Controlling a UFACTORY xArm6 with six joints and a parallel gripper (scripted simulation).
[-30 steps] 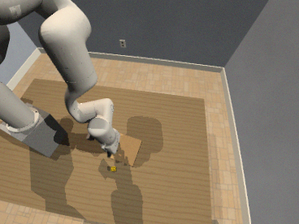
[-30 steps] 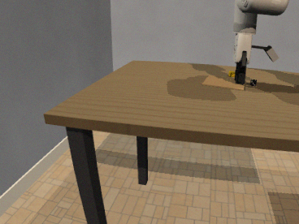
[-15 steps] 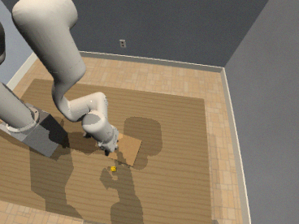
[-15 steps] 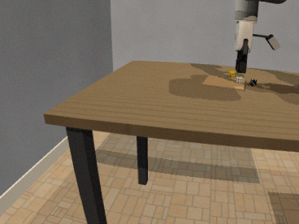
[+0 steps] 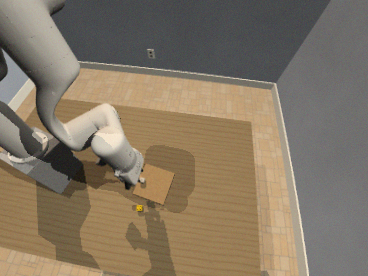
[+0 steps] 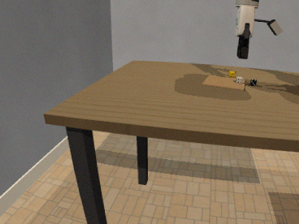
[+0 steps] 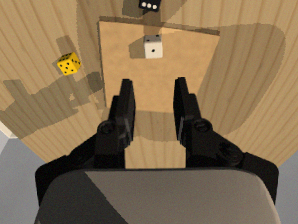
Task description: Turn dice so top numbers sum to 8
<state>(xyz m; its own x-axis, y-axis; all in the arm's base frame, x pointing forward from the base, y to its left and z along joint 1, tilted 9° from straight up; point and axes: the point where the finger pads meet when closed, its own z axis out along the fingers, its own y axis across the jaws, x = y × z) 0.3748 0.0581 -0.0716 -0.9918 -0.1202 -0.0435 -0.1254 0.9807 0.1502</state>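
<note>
Right now the yellow die is 3 cm ahead of my hand, 11 cm to the right of it and 10 cm below it. From my hand the other things lie so: black die: 5 cm behind, 1 cm to the right, 10 cm below; tan mat: 5 cm ahead, 1 cm to the left, 11 cm below; white die: 10 cm below.
</note>
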